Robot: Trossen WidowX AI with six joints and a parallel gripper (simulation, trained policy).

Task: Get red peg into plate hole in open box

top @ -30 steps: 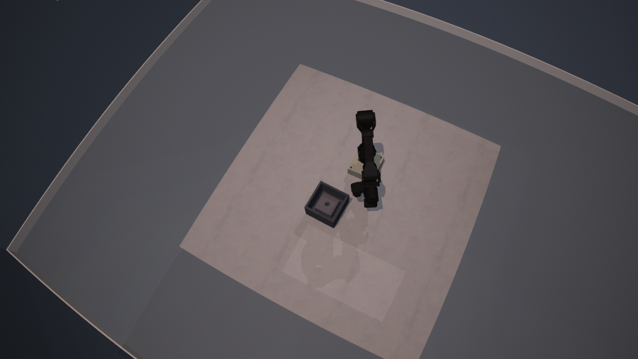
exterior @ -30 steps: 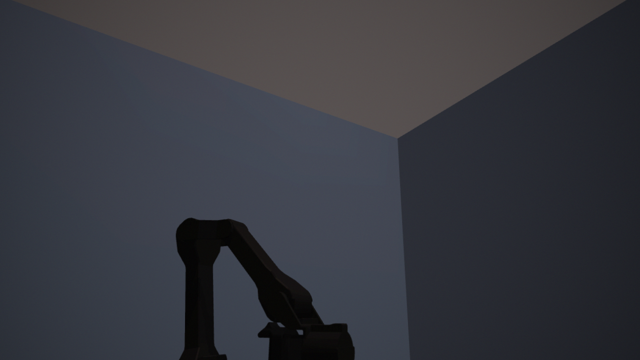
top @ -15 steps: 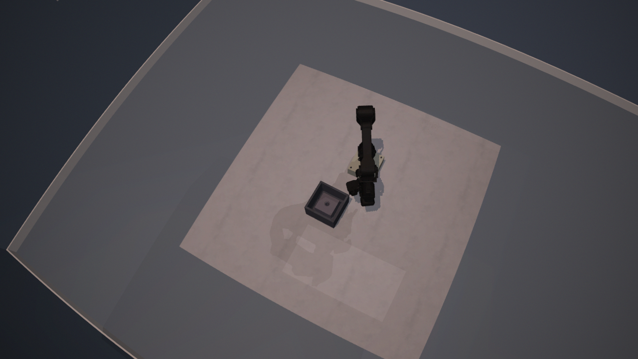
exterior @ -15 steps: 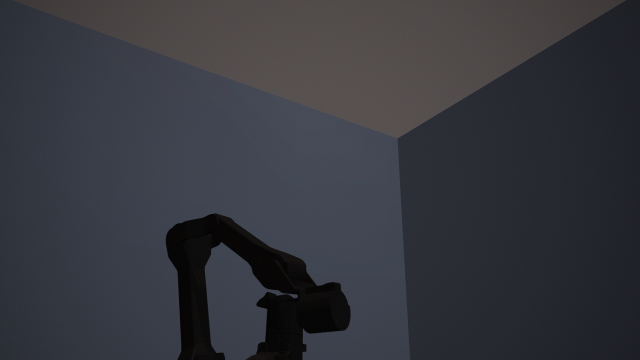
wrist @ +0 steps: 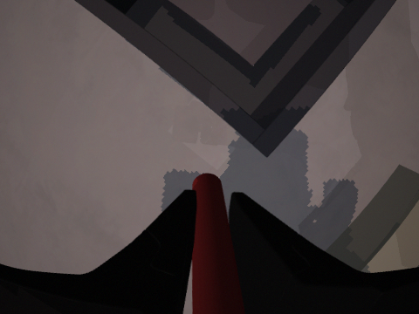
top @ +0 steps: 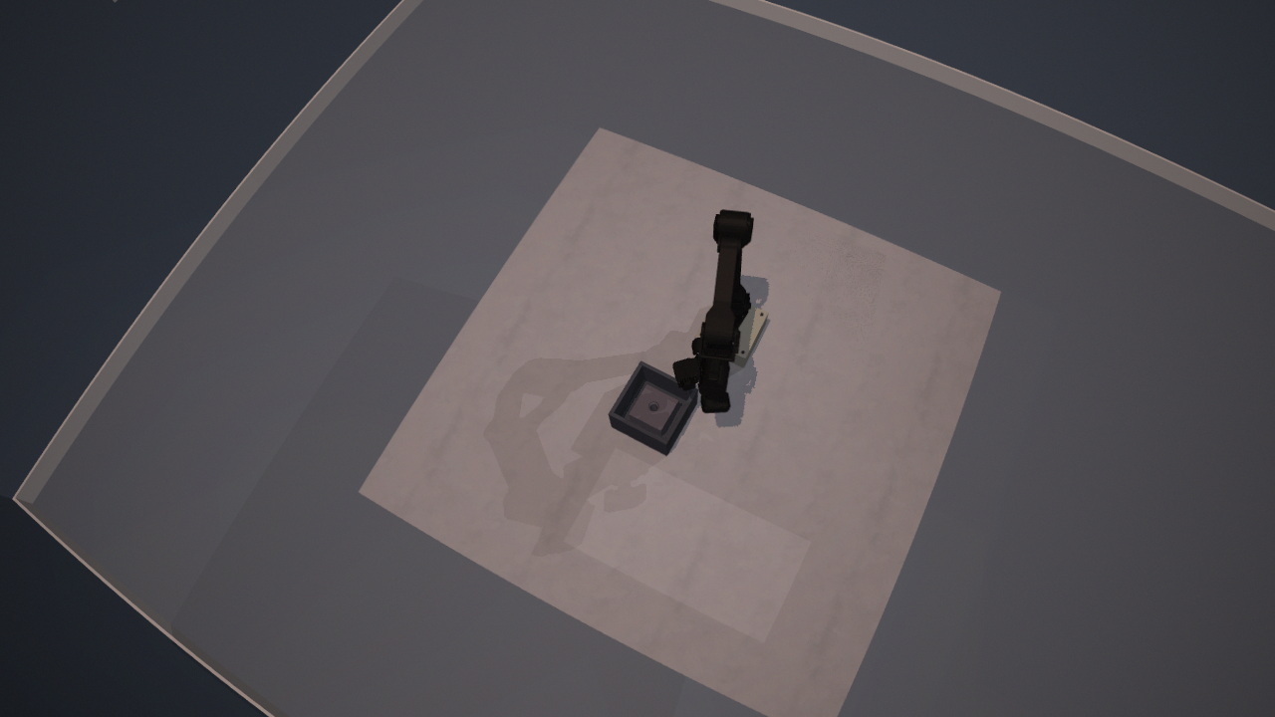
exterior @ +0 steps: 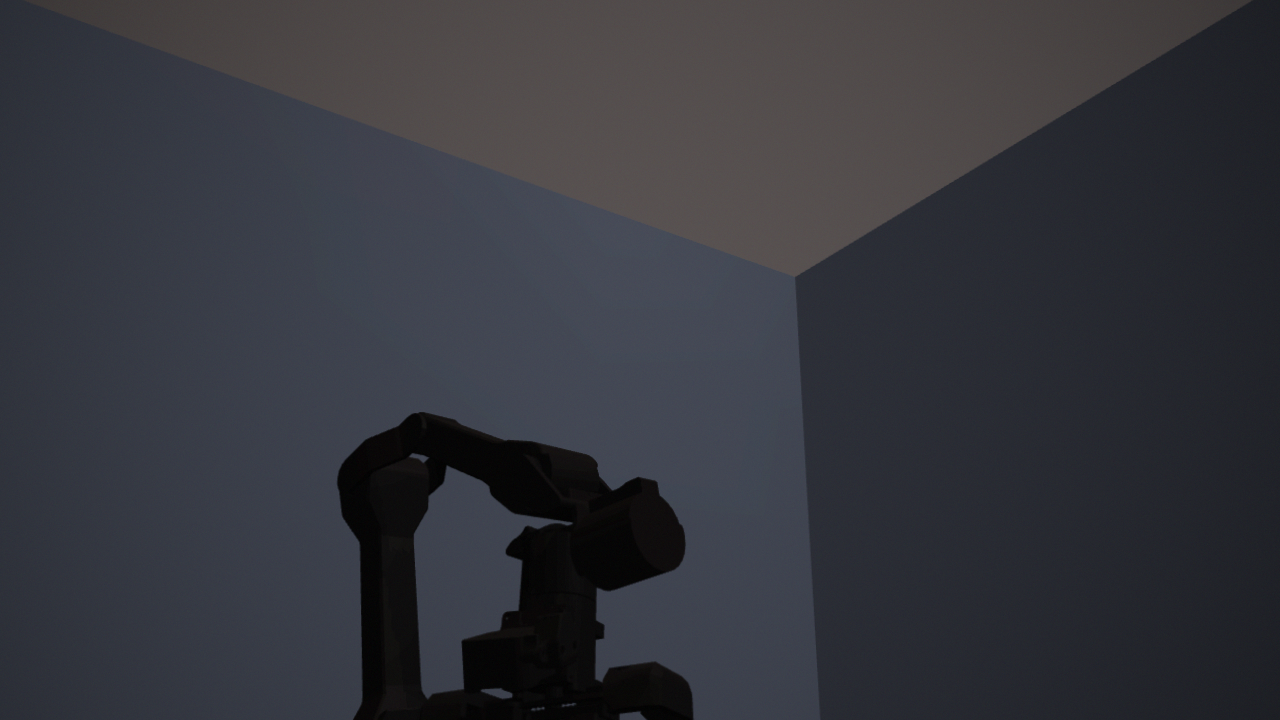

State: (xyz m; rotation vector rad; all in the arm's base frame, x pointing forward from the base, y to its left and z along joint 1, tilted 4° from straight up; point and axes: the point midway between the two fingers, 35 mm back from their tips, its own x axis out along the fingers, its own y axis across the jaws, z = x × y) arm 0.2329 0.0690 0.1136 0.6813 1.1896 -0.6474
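My gripper tip is now 70 mm short of the plate, 100 mm to the left of it and 90 mm above it. Also, from my gripper tip: dark box 70 mm ahead, 100 mm to the right, 110 mm below; red peg 10 mm behind, 10 mm to the left, 10 mm above.
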